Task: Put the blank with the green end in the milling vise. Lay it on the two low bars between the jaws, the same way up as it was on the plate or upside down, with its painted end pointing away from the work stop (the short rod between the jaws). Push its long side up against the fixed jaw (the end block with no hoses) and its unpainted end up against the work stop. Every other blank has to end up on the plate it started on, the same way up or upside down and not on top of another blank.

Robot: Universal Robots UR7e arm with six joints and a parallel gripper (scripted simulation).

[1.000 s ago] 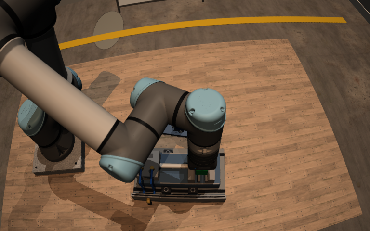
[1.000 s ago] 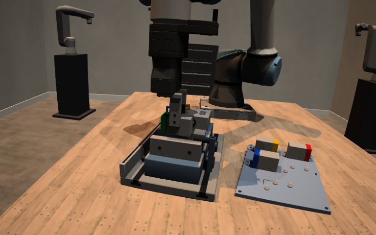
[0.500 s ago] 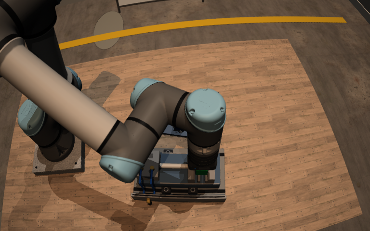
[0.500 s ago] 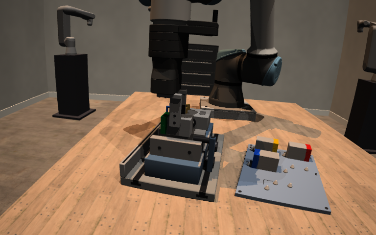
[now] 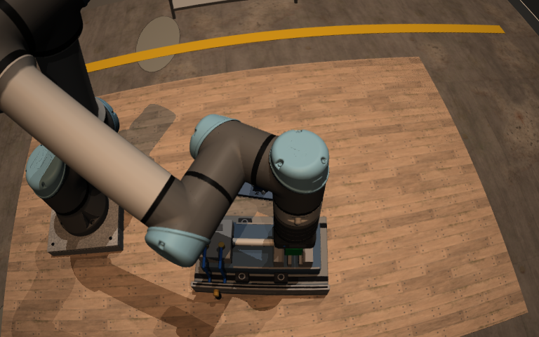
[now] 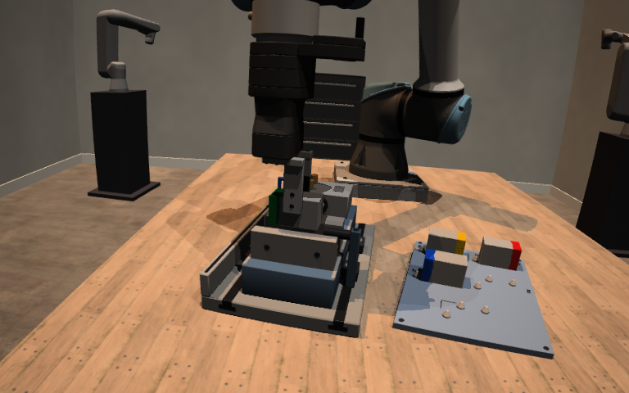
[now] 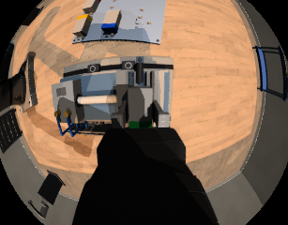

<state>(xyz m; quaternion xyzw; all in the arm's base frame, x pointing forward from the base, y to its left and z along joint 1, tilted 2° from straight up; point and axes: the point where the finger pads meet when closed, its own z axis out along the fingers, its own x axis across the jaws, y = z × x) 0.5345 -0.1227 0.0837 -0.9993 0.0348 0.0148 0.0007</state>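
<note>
The green-ended blank lies 20 mm below my hand. The rest, counted from my hand: hosed end block 160 mm behind, 60 mm below, 20 mm to the left; then work stop rod 50 mm to the left, 50 mm below; then fixed jaw 60 mm below, 30 mm ahead.
</note>
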